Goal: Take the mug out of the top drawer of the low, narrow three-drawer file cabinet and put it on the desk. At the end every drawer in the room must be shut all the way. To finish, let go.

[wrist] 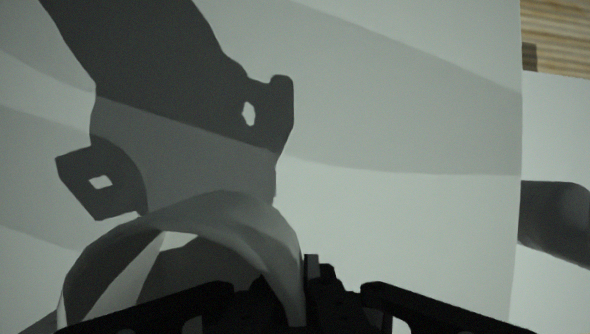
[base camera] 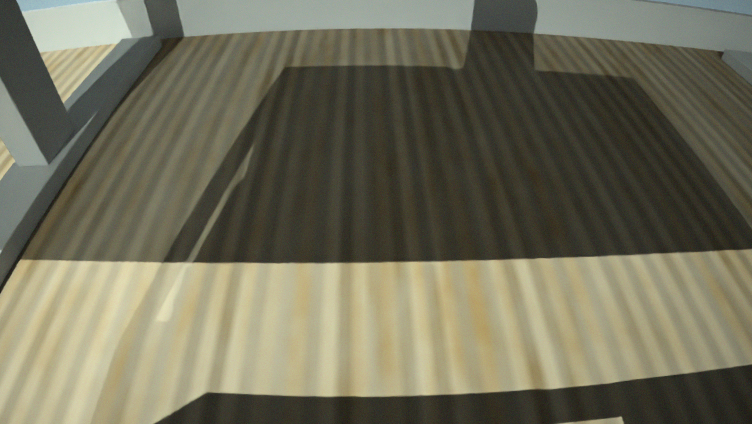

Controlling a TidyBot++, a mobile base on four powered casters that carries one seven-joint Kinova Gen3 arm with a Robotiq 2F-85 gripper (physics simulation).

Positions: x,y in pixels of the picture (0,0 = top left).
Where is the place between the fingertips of the gripper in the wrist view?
298,273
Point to a desk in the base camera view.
At 51,136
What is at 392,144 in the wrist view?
A desk.
